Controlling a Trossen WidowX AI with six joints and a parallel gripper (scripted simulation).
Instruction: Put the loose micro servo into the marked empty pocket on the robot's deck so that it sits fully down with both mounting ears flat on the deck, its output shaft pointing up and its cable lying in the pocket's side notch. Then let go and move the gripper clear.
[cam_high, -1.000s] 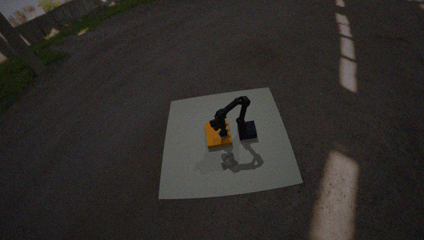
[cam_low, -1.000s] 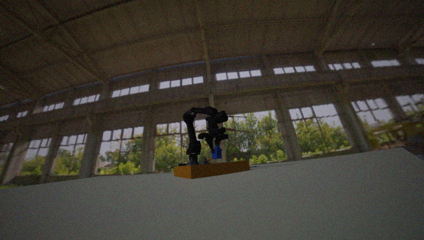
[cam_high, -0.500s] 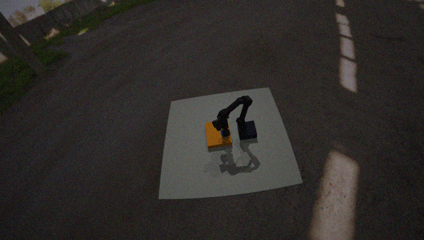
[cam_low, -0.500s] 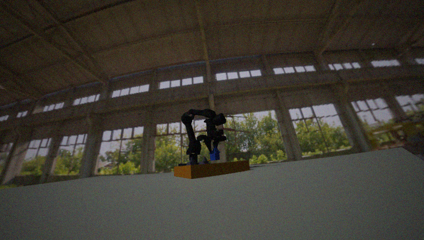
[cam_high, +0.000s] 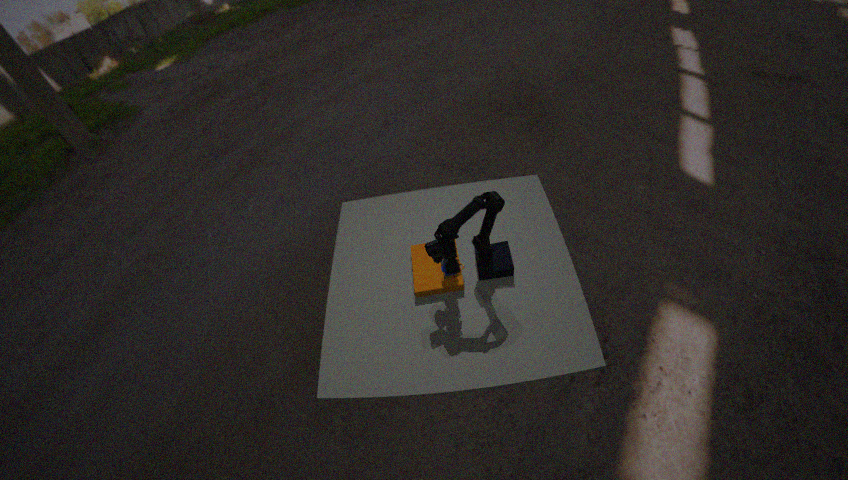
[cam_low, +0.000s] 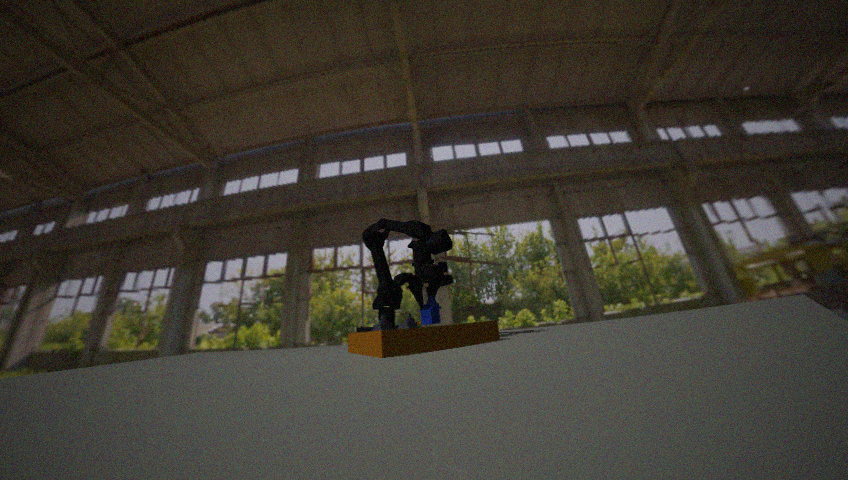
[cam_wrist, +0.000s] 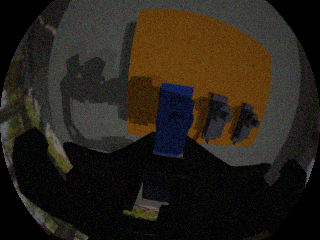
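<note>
Now: gripper tip 140 mm short of the orange deck, 80 mm above it and 40 mm to the left of it.
</note>
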